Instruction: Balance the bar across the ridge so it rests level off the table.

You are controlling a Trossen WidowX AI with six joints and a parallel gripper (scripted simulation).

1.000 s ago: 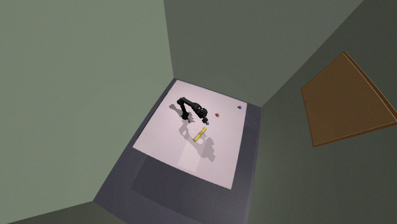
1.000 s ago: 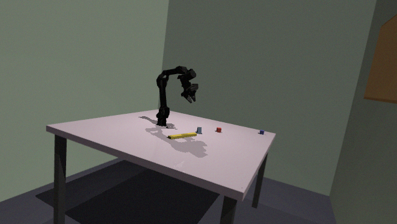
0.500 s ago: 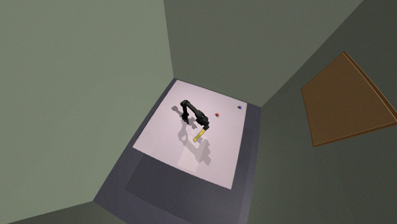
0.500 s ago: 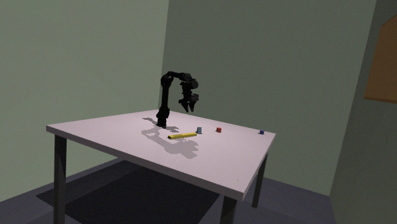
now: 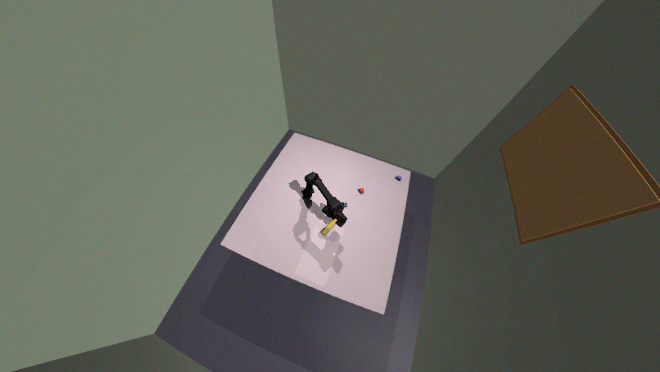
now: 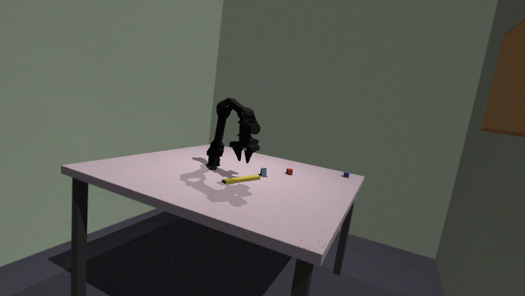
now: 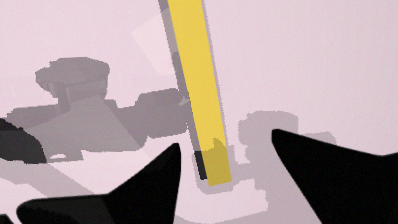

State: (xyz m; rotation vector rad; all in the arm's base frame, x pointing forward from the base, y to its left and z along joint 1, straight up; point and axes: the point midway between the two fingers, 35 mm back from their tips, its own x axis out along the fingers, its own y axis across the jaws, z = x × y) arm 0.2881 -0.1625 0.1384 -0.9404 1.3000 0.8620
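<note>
Now: the yellow bar 10 mm to the left of my gripper tip and 100 mm below it. Round my gripper tip: small red cube: 140 mm ahead, 380 mm to the left, 90 mm below; then small blue cube: 450 mm ahead, 660 mm to the left, 90 mm below.
</note>
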